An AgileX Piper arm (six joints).
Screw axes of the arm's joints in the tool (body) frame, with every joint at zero. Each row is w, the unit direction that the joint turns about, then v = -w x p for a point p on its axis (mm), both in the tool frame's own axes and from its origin. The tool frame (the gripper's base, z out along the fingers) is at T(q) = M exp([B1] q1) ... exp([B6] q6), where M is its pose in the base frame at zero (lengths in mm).
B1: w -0.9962 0 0.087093 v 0 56.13 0
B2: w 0 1 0 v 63.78 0 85.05
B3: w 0 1 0 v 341.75 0 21.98
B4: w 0 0 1 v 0 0 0
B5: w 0 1 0 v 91 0 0
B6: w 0 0 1 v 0 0 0
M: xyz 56.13 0 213.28 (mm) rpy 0 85.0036 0 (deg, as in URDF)
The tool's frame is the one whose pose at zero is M.
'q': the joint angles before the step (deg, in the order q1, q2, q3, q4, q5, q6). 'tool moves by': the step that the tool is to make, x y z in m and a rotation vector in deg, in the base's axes. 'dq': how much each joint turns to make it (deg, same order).
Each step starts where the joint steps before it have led.
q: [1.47 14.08 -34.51 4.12 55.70 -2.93]
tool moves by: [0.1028 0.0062 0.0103 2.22 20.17 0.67]
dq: [-0.02 30.91 -9.82 2.85 -0.98 -0.07]
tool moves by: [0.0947 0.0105 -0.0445 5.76 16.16 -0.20]
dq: [0.02 25.96 -6.48 6.88 -3.33 -1.22]
